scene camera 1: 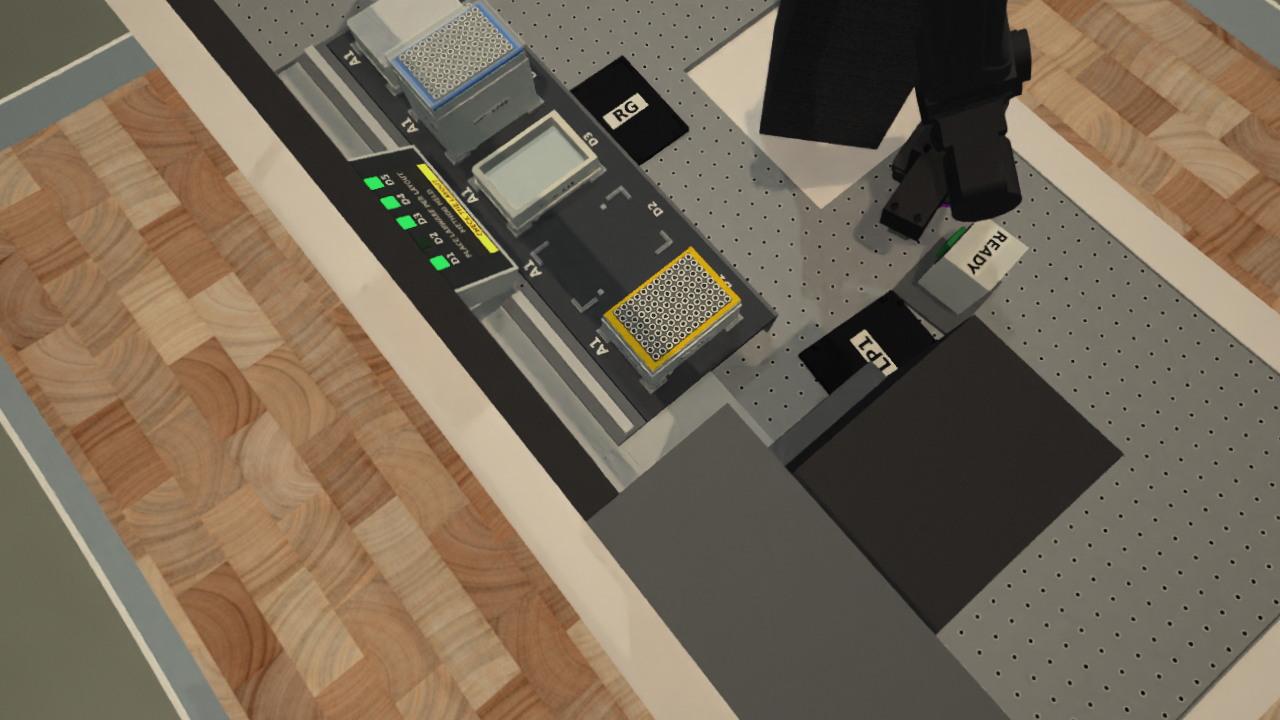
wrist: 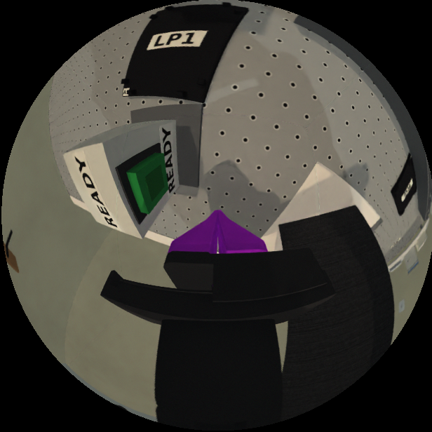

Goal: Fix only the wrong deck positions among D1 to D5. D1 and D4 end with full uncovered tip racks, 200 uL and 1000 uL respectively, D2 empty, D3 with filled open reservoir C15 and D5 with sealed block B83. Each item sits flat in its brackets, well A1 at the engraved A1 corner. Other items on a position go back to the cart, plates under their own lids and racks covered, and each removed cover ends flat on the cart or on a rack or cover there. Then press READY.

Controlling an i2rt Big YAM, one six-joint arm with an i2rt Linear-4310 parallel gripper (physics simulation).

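Observation:
My gripper (scene camera 1: 946,205) (wrist: 217,214) is shut and empty, purple fingertips together, near the green-button side of the READY box (scene camera 1: 971,273) (wrist: 122,165). In the wrist view the green button (wrist: 150,182) faces obliquely toward the fingers, left of and beyond them. A yellow-topped uncovered tip rack (scene camera 1: 671,308) sits on D1. D2's brackets (scene camera 1: 664,241) hold nothing. An open reservoir (scene camera 1: 537,174) with pale content sits on D3. A tall blue-topped uncovered rack (scene camera 1: 460,58) stands on D4. A pale labware item (scene camera 1: 368,37) on D5 is partly hidden; its label is unreadable.
The status panel (scene camera 1: 438,219) shows a yellow "CHECK THE LAYOUT" bar; D1, D3, D4 and D5 lamps are green, D2 dark. Black pads LP1 (scene camera 1: 845,353) (wrist: 172,65) and RG (scene camera 1: 648,134) lie on the perforated table. A large dark box (scene camera 1: 957,474) stands beside LP1.

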